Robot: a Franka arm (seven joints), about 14 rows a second.
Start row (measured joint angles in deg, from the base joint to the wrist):
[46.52, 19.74, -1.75, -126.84, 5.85, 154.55, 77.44]
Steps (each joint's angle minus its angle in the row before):
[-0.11, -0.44, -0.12, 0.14, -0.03, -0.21, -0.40]
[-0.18, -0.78, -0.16, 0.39, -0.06, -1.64, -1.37]
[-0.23, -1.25, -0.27, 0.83, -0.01, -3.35, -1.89]
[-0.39, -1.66, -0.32, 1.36, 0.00, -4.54, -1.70]
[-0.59, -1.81, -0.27, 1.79, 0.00, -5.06, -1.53]
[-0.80, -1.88, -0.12, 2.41, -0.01, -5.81, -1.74]
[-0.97, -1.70, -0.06, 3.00, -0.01, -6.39, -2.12]
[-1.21, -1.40, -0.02, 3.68, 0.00, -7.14, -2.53]
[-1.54, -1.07, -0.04, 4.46, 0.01, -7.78, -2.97]
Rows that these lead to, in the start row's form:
[46.41, 19.30, -1.87, -126.70, 5.82, 154.34, 77.04]
[46.23, 18.52, -2.03, -126.31, 5.76, 152.70, 75.67]
[46.00, 17.27, -2.30, -125.48, 5.75, 149.35, 73.78]
[45.61, 15.61, -2.62, -124.12, 5.75, 144.81, 72.08]
[45.02, 13.80, -2.89, -122.33, 5.75, 139.75, 70.55]
[44.22, 11.92, -3.01, -119.92, 5.74, 133.94, 68.81]
[43.25, 10.22, -3.07, -116.92, 5.73, 127.55, 66.69]
[42.04, 8.82, -3.09, -113.24, 5.73, 120.41, 64.16]
[40.50, 7.75, -3.13, -108.78, 5.74, 112.63, 61.19]

